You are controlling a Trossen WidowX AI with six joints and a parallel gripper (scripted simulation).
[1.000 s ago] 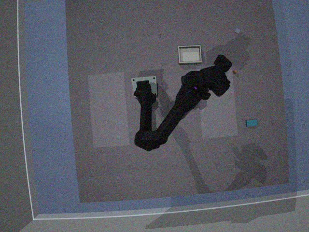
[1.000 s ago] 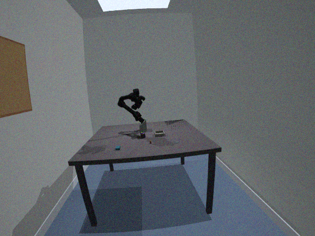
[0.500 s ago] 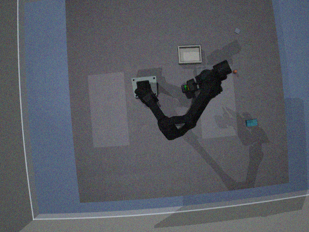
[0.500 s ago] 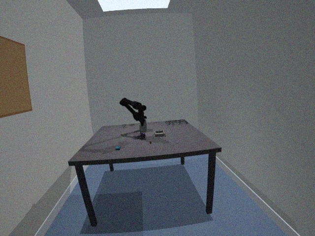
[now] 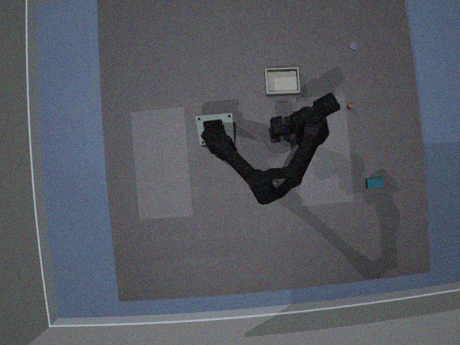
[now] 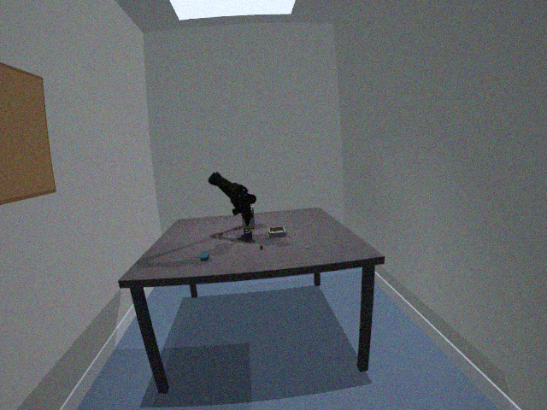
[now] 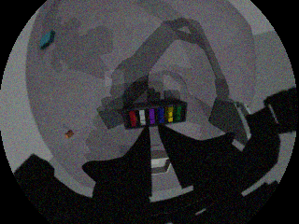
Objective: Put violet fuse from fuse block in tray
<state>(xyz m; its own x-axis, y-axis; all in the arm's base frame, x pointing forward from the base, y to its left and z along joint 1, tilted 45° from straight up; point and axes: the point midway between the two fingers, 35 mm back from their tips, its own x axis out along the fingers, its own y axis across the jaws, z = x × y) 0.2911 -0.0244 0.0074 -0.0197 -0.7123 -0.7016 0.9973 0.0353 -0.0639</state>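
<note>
My gripper tip is now 5 cm above the violet fuse. From my gripper tip the other things lie so: orange piece: 25 cm ahead, 6 cm to the left, 6 cm below; then white tray: 1 cm behind, 19 cm to the left, 7 cm below; then teal block: 32 cm ahead, 25 cm to the right, 7 cm below.
</note>
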